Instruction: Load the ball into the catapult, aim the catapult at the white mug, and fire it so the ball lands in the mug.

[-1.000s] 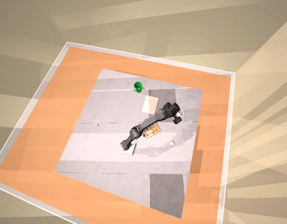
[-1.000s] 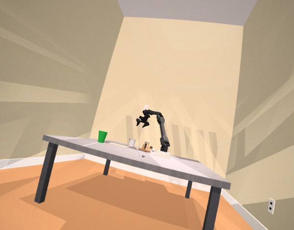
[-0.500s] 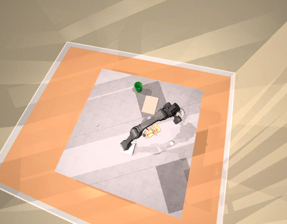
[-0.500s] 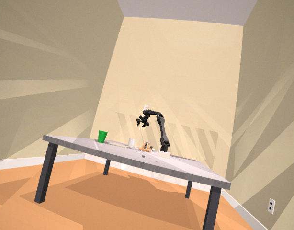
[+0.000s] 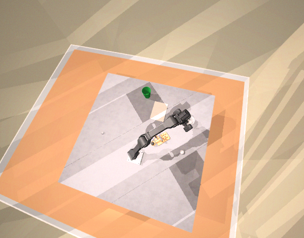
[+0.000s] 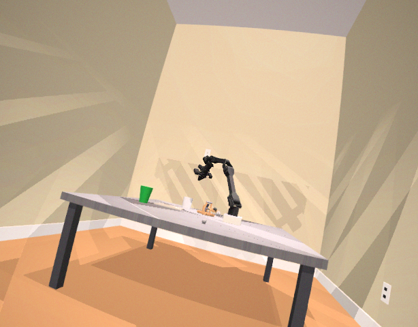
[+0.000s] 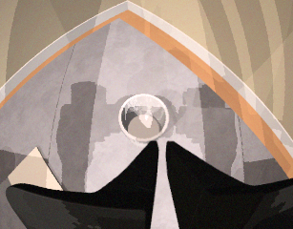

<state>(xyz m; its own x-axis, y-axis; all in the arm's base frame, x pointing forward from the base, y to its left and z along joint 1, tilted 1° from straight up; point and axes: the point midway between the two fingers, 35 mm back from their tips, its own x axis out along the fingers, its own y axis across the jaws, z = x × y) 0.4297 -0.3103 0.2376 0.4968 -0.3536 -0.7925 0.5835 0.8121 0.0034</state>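
Right now the dark ball is 270 mm behind my gripper tip, 200 mm to the left of it and 210 mm below it. Round my gripper tip: wooden catapult: 210 mm behind, 180 mm to the left, 220 mm below; then white ball: 230 mm behind, 80 mm to the right, 260 mm below; then white mug: 70 mm ahead, 40 mm to the right, 250 mm below.
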